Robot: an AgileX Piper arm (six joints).
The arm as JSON. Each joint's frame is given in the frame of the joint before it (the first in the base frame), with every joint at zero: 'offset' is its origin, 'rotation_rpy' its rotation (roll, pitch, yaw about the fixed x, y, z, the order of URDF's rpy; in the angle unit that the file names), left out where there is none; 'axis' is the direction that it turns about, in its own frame. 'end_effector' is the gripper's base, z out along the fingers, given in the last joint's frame.
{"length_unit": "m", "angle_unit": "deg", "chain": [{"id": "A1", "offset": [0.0, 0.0, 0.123], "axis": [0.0, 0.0, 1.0]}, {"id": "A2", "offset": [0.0, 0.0, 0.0], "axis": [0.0, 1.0, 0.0]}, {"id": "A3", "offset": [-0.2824, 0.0, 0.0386], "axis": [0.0, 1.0, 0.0]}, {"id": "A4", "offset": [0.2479, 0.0, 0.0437], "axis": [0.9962, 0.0, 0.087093]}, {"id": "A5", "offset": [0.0, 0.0, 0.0], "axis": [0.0, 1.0, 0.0]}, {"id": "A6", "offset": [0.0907, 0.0, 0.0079], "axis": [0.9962, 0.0, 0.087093]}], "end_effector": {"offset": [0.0, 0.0, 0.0], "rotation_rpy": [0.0, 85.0, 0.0]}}
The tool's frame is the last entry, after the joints.
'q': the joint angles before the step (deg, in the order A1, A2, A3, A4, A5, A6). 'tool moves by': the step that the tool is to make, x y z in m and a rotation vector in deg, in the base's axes. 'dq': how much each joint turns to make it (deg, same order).
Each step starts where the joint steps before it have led.
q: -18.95, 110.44, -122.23, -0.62, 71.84, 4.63
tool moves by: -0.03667, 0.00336, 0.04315, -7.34, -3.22, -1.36
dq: 0.00, -7.11, 1.45, -5.77, 0.18, -0.75
